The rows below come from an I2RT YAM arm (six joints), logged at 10 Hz.
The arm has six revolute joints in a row. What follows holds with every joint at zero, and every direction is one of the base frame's. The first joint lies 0.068 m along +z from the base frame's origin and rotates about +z. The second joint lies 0.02 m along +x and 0.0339 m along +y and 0.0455 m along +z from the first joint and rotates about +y. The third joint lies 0.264 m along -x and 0.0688 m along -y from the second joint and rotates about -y. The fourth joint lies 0.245 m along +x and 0.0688 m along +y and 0.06 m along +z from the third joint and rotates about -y. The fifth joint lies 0.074 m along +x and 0.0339 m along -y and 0.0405 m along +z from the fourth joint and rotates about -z. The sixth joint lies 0.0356 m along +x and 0.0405 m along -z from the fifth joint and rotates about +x. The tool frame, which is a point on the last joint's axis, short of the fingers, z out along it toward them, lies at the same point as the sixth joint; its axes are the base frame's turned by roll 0, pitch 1.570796 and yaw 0 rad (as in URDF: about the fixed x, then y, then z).
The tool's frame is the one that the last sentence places.
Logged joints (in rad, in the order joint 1, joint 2, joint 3, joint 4, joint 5, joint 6), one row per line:
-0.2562 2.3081 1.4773 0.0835 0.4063 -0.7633
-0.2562 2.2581 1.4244 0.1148 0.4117 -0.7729
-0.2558 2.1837 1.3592 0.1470 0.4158 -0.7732
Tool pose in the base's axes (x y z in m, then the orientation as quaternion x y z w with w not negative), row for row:
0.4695 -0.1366 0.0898 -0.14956 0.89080 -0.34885 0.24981
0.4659 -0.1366 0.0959 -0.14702 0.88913 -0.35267 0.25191
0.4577 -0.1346 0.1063 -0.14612 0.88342 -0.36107 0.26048
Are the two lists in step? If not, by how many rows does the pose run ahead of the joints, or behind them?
The pose runs 1 row behind the joints: the pose in row i belongs to the joints in row i - 1.
